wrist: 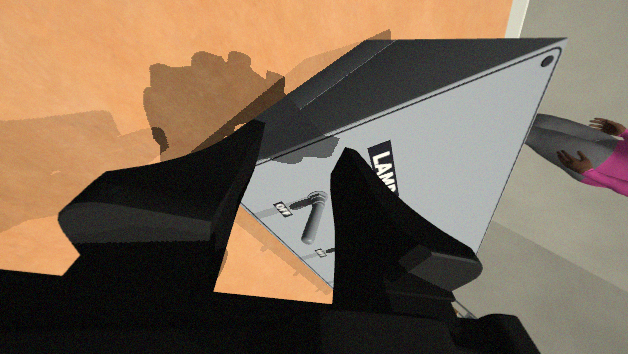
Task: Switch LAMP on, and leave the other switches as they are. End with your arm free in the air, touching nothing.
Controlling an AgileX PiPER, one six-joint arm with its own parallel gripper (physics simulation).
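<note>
The grey switch panel stands tilted across the wrist view. The LAMP label is partly covered by my right finger. A grey lever switch in line with that label shows between my fingers, and its tip points down in the view. The OFF label is beside it; its ON label does not show. I cannot tell for sure which way the lever is thrown. My gripper is open, with a finger seen on each side of the lever. Whether a finger touches it is unclear.
Another small label and part of a second switch show below, the rest behind my right finger. The box's dark side rises behind the panel edge. A person in a pink top is at the far right. Shadows fall on the orange surface.
</note>
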